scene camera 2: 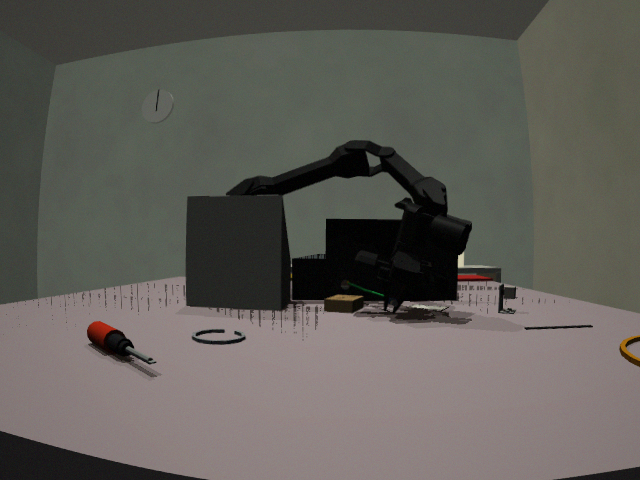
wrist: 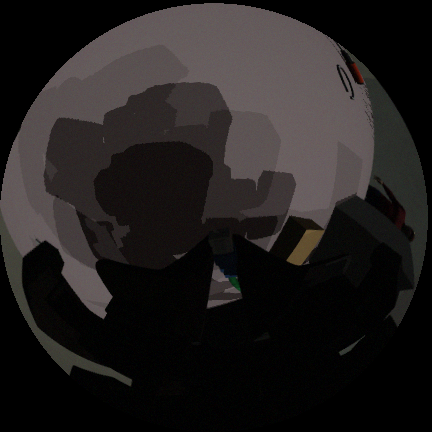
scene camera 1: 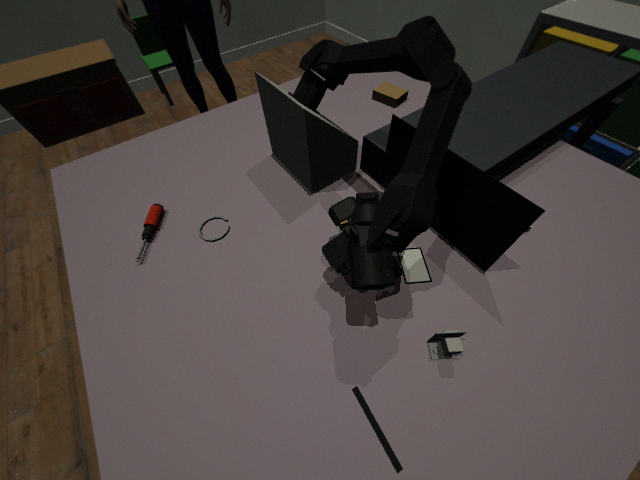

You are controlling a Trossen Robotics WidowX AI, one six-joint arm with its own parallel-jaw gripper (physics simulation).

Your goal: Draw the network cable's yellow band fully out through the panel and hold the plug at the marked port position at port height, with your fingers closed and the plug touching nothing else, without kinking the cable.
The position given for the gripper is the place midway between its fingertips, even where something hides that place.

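Note:
A screwdriver (scene camera 2: 113, 341) and a black panel (scene camera 2: 443, 261) share the scene with a tan block (wrist: 298, 236). The robot's own gripper (scene camera 1: 361, 250) is visible too, and the wrist view also shows the gripper (wrist: 222, 238).

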